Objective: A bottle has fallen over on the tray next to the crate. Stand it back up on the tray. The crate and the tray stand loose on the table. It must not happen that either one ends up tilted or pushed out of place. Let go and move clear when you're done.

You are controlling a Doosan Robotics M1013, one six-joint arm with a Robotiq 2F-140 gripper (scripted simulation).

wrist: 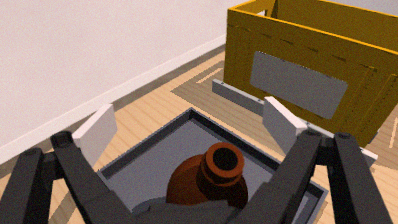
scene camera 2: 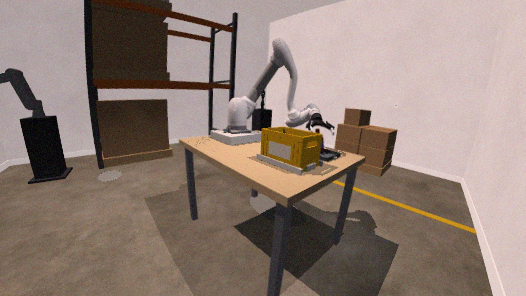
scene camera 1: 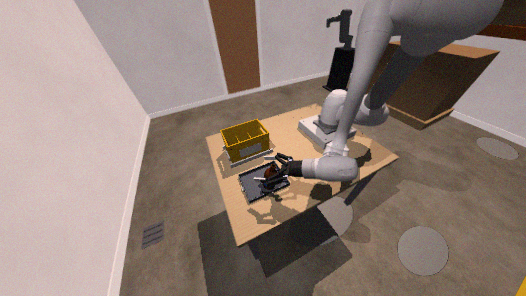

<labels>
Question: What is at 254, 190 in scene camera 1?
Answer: A dark grey tray.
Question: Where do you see a yellow crate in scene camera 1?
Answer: At 237, 138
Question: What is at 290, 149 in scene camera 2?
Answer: A yellow crate.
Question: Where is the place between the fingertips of my gripper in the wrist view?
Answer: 189, 114
</labels>
